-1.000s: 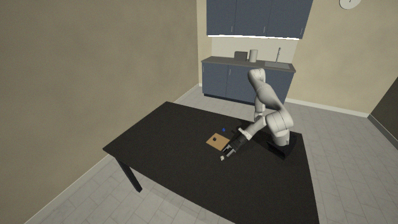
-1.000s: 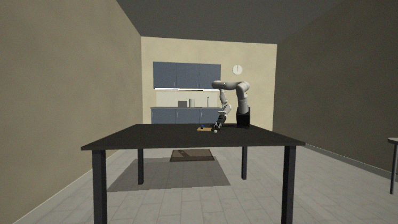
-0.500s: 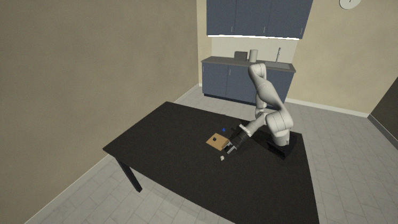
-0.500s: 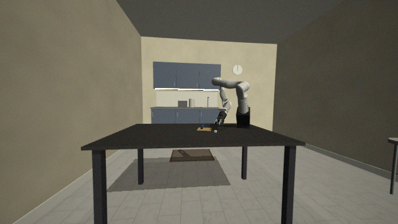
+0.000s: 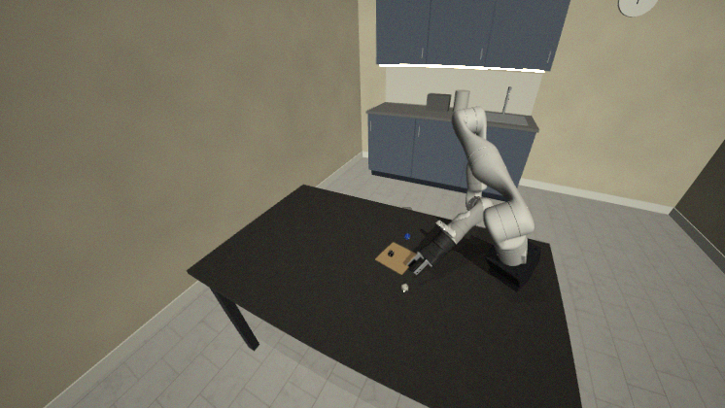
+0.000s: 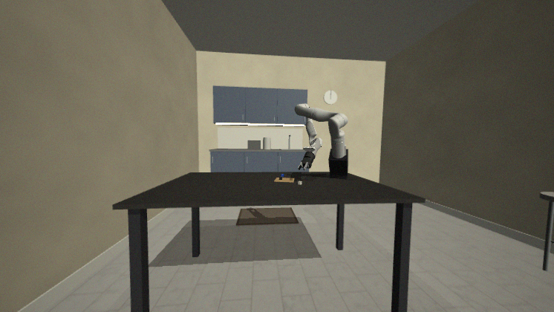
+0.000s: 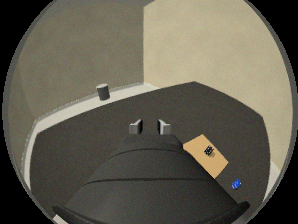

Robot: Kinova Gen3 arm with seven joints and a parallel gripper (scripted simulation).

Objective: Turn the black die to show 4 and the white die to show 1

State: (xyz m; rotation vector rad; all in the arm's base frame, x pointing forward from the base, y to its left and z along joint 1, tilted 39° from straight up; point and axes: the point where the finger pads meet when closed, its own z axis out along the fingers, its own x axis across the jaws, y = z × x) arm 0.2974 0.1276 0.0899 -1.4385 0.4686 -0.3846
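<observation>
Right now my hand is 20 mm short of the white die, 30 mm to the right of it and 100 mm above it. Round my hand: tan mat: 120 mm ahead, 100 mm to the right, 110 mm below; then black die: 150 mm ahead, 100 mm to the right, 100 mm below; then blue die: 140 mm ahead, 240 mm to the right, 100 mm below.
</observation>
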